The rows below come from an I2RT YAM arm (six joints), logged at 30 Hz.
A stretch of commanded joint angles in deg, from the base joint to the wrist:
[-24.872 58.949 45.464 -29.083 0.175 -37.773]
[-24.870 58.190 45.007 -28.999 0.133 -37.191]
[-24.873 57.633 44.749 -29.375 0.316 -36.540]
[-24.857 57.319 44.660 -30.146 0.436 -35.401]
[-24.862 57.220 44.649 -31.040 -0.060 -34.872]
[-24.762 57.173 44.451 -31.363 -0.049 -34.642]
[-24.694 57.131 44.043 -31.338 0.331 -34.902]
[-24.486 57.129 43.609 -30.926 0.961 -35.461]
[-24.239 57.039 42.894 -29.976 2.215 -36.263]
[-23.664 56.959 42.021 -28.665 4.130 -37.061]
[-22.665 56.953 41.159 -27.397 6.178 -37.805]
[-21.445 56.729 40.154 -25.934 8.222 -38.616]
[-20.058 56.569 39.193 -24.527 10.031 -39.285]
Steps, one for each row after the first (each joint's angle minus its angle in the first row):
[0.002 -0.759 -0.457 0.084 -0.042 0.582]
[-0.001 -1.316 -0.715 -0.292 0.141 1.233]
[0.015 -1.630 -0.804 -1.063 0.261 2.372]
[0.010 -1.729 -0.815 -1.957 -0.235 2.901]
[0.110 -1.776 -1.013 -2.280 -0.224 3.131]
[0.178 -1.818 -1.421 -2.255 0.156 2.871]
[0.386 -1.820 -1.855 -1.843 0.786 2.312]
[0.633 -1.910 -2.570 -0.893 2.040 1.510]
[1.208 -1.990 -3.443 0.418 3.955 0.712]
[2.207 -1.996 -4.305 1.686 6.003 -0.032]
[3.427 -2.220 -5.310 3.149 8.047 -0.843]
[4.814 -2.380 -6.271 4.556 9.856 -1.512]

